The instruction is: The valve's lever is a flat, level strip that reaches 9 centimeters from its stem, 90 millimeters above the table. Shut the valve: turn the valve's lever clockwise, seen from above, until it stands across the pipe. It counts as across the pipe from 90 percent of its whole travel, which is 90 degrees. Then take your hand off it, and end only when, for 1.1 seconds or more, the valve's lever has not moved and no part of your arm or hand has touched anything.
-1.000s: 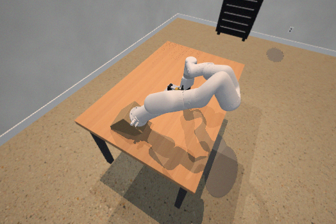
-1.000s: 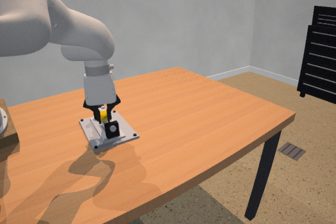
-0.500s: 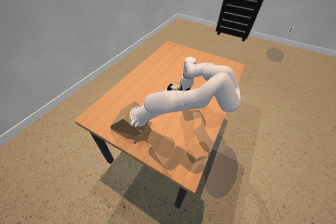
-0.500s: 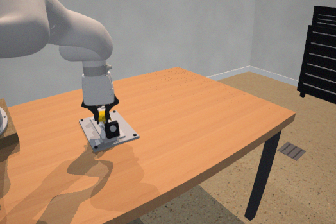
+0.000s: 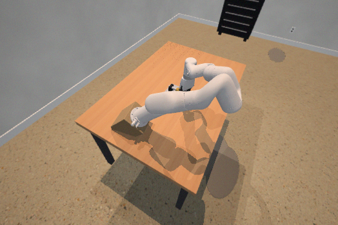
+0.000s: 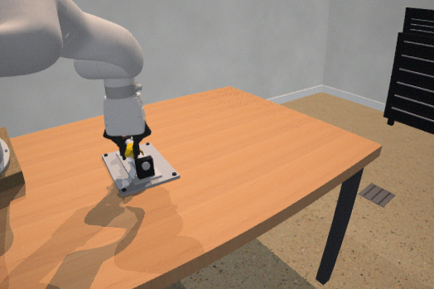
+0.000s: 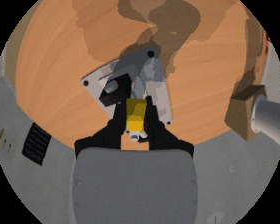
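Now: hand 4 cm short of the plate, 6 cm to the right of it and 9 cm above it.
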